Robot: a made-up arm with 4 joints.
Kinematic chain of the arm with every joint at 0, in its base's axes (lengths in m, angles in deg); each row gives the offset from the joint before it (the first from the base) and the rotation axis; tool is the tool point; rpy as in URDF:
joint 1: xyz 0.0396 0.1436 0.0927 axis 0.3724 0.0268 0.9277
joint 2: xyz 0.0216 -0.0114 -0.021 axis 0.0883 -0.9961 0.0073
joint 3: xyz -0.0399 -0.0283 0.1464 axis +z
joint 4: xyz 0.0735 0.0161 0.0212 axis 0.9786 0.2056 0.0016
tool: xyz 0.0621 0.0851 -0.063 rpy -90 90 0
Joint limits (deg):
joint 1: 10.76..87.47
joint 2: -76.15..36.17
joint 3: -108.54..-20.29
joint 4: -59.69..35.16
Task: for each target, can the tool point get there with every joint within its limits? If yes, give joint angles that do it. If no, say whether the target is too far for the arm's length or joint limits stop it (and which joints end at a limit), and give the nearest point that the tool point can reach.
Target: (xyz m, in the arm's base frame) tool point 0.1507 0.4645 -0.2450
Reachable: no: too far | nearest point 0.1549 0.3413 0.0081 | short by 0.282 m
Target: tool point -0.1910 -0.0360 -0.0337
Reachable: no: joint limits stop it (at a limit: joint 1, joint 2, joint 3, joint 4) | nearest point -0.0060 -0.0588 0.0650 | short by 0.211 m
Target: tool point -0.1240 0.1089 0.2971
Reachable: no: joint limits stop it (at a limit: joint 2, joint 3, joint 4) | nearest point 0.0676 0.1414 0.2759 | short by 0.195 m
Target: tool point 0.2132 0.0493 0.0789
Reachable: yes | joints 24.01 -39.27 -72.54 -27.08
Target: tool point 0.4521 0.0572 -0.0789
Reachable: no: too far | nearest point 0.2882 0.0942 0.0165 | short by 0.193 m
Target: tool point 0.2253 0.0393 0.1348
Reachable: yes | joints 58.12 22.12 -95.15 10.69
